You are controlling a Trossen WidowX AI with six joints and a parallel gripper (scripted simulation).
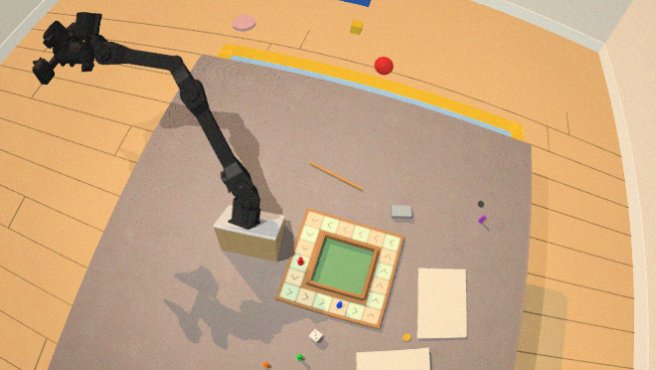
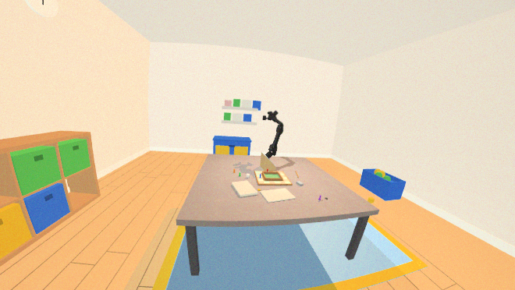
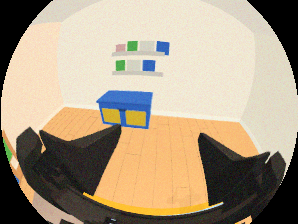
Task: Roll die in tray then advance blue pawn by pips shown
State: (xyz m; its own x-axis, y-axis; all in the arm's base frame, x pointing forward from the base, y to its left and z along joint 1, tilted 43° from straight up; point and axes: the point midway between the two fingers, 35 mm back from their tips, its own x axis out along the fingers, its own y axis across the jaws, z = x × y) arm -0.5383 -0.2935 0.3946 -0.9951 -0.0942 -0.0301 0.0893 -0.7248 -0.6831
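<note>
Right now my gripper tip is 94 cm short of the white die, 22 cm to the left of it and 46 cm above it. The rest, counted from my gripper tip: red pawn 83 cm ahead, 4 cm to the right, 45 cm below; then orange pawn 86 cm ahead, 35 cm to the right, 46 cm below; then green-floored tray 93 cm ahead, 1 cm to the right, 47 cm below.
</note>
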